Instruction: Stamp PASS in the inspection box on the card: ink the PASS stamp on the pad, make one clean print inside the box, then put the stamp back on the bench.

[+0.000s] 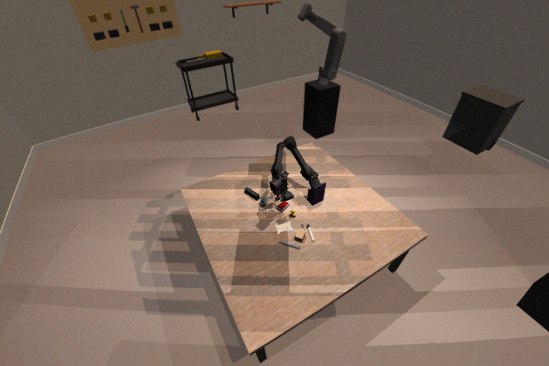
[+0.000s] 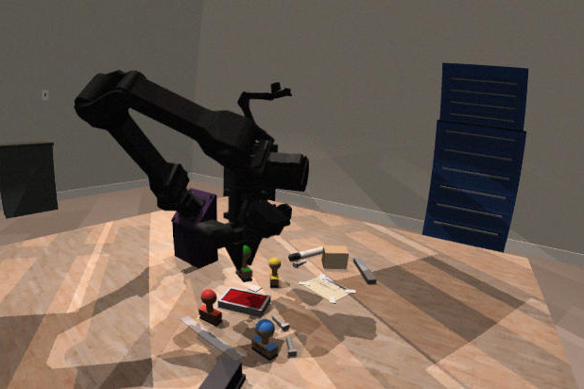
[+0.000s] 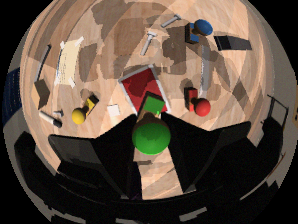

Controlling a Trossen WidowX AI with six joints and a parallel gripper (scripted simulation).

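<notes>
My gripper tip is 10 cm short of the pale card, 17 cm to the right of it and 9 cm above it. Round my gripper tip: red ink pad 8 cm below; then green-knobbed stamp right at my gripper tip; then red-knobbed stamp 1 cm behind, 8 cm to the right, 7 cm below.
</notes>
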